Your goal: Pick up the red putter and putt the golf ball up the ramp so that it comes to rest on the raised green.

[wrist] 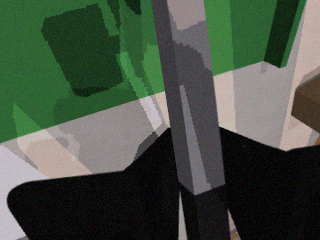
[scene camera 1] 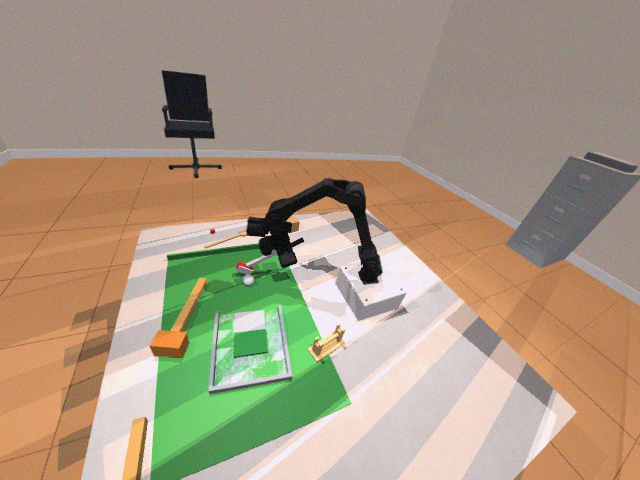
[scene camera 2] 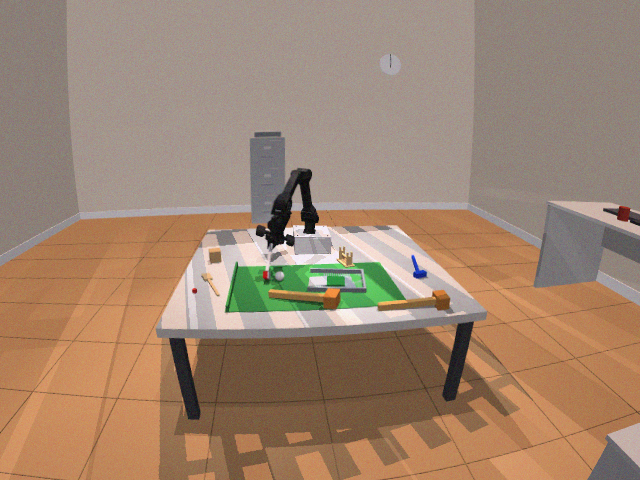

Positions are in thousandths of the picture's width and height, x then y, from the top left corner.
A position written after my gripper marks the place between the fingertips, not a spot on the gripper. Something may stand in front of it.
Observation:
My gripper (scene camera 1: 445, 526) holds a red putter. Also in view: a wooden mallet (scene camera 1: 273, 716) and a wooden mallet (scene camera 2: 688, 624).
My gripper also shows in the wrist view (wrist: 589, 552).

